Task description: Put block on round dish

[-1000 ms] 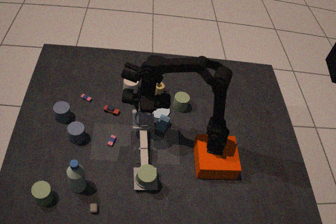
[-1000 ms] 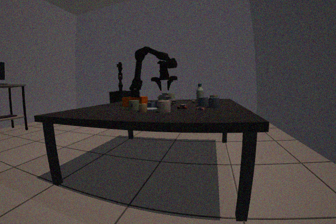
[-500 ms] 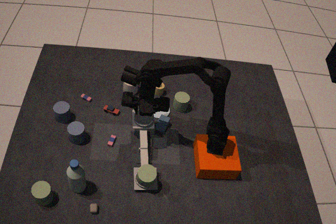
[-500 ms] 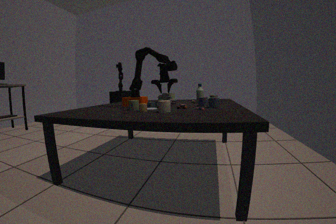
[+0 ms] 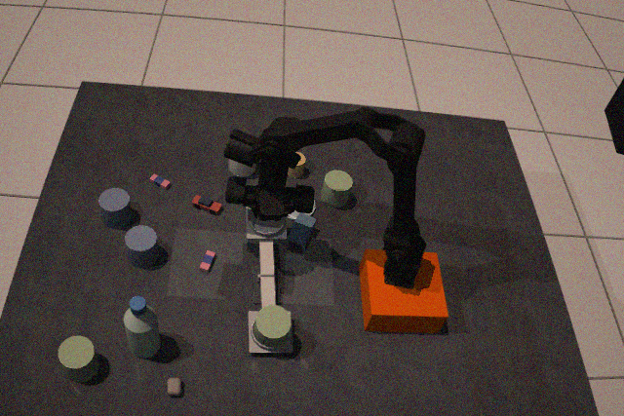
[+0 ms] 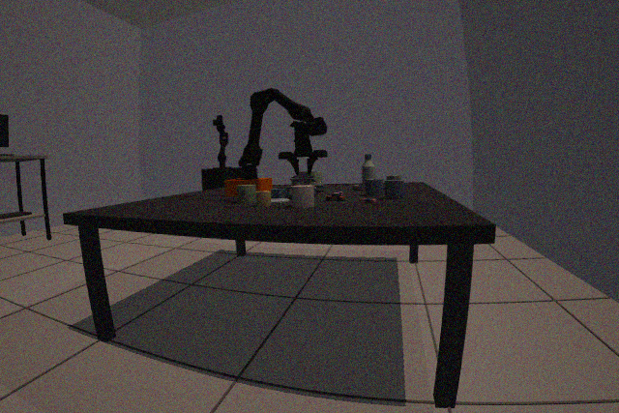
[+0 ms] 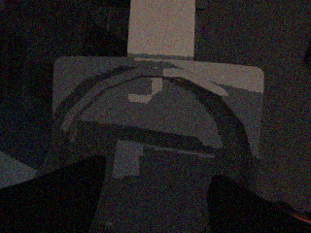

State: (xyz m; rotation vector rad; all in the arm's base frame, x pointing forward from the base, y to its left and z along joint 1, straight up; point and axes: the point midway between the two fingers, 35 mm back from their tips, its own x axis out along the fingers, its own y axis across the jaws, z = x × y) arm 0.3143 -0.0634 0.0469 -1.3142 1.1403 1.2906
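Now: the pale round dish 50 mm behind my gripper tip, 130 mm to the right of it and 80 mm below it. From my gripper tip the other things lie so: cream cylinder (100 mm ahead, 230 mm to the right, 50 mm below); balance (30 mm behind, 120 mm to the left, 60 mm below); grey-blue block (right at my gripper tip).
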